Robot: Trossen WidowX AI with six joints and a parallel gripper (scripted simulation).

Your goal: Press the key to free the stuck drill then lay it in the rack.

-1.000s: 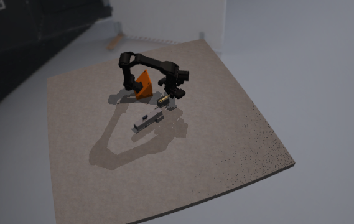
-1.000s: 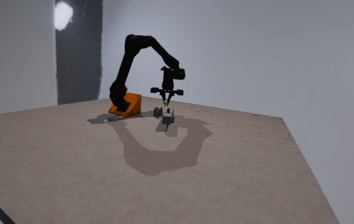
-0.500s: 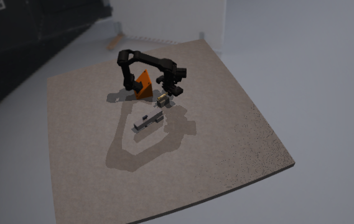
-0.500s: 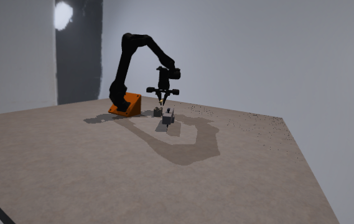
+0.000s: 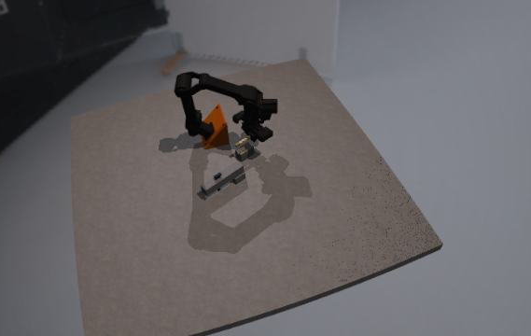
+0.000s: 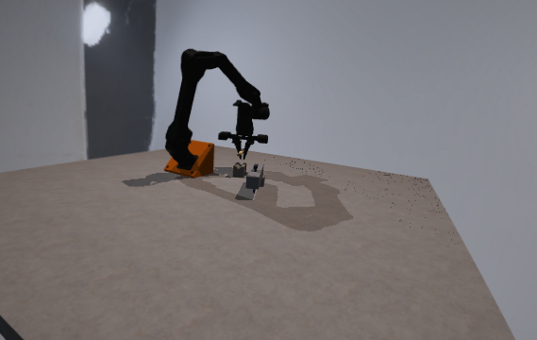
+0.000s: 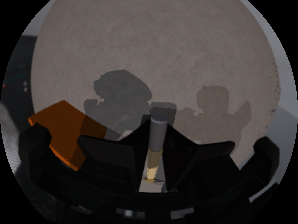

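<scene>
Now: gripper tip 2 cm short of the drill, 4 cm to the left of it and 3 cm below it. The rest, counted from my gripper tip: grey rack (2 cm ahead, 4 cm to the right, 3 cm below); then dark upright piece (16 cm ahead, 19 cm to the right); then grey holder block (15 cm ahead, 17 cm to the right, 1 cm below).
</scene>
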